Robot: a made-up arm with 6 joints.
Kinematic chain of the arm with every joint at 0, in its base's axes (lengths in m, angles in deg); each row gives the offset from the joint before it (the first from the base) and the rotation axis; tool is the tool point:
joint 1: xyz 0 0 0.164 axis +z
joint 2: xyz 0 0.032 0 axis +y
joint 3: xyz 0 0 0.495 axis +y
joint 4: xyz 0 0 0.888 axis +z
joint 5: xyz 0 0 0 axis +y
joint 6: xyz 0 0 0.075 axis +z
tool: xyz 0 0 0
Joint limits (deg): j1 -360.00..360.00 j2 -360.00..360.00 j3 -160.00..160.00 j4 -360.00..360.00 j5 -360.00..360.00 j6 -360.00..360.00
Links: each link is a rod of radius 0.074 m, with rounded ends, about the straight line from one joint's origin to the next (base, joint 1, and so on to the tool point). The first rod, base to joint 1, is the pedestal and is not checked.
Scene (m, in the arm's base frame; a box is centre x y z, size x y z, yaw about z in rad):
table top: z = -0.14
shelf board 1: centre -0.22 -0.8 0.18 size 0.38 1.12 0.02 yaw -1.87
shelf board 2: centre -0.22 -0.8 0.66 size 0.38 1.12 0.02 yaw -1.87
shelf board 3: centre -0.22 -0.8 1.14 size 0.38 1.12 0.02 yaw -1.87
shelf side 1: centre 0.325 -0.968 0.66 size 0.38 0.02 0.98 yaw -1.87
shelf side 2: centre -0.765 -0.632 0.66 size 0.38 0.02 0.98 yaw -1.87
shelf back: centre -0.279 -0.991 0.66 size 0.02 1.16 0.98 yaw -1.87
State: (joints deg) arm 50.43 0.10 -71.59 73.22 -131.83 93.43
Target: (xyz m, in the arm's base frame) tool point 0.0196 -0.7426 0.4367
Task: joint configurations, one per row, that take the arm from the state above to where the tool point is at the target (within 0.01 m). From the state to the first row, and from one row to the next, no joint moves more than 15 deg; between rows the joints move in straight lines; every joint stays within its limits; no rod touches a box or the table.
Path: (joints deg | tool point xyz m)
1: 65.25 4.51 -74.51 70.74 -128.78 87.20 | -0.2963 -0.6981 0.9270
2: 80.08 8.93 -77.42 68.27 -125.74 80.97 | -0.0993 -0.7103 0.9416
3: 94.90 13.34 -80.34 65.79 -122.69 74.74 | 0.0832 -0.6714 0.9530
4: 109.72 17.75 -83.26 63.32 -119.64 68.51 | 0.2392 -0.5894 0.9615
5: 124.54 22.17 -86.17 60.84 -116.59 62.28 | 0.3595 -0.4755 0.9676
6: 139.37 26.58 -89.09 58.36 -113.55 56.05 | 0.4395 -0.3421 0.9708
7: 154.19 30.99 -92.01 55.89 -110.50 49.82 | 0.4778 -0.2020 0.9714
8: 140.15 32.43 -102.55 59.60 -117.44 60.73 | 0.4374 -0.3320 0.8403
9: 126.10 33.88 -113.10 63.31 -124.38 71.63 | 0.3488 -0.4387 0.7058
10: 112.06 35.32 -123.64 67.02 -131.32 82.53 | 0.2259 -0.5047 0.5705
11: 98.02 36.76 -134.19 70.73 -138.26 93.43 | 0.0885 -0.5194 0.4366
12: 94.00 22.17 -122.85 71.22 -135.75 93.43 | 0.0614 -0.6272 0.4512
13: 89.98 7.58 -111.51 71.71 -133.25 93.43 | 0.0196 -0.7426 0.4366

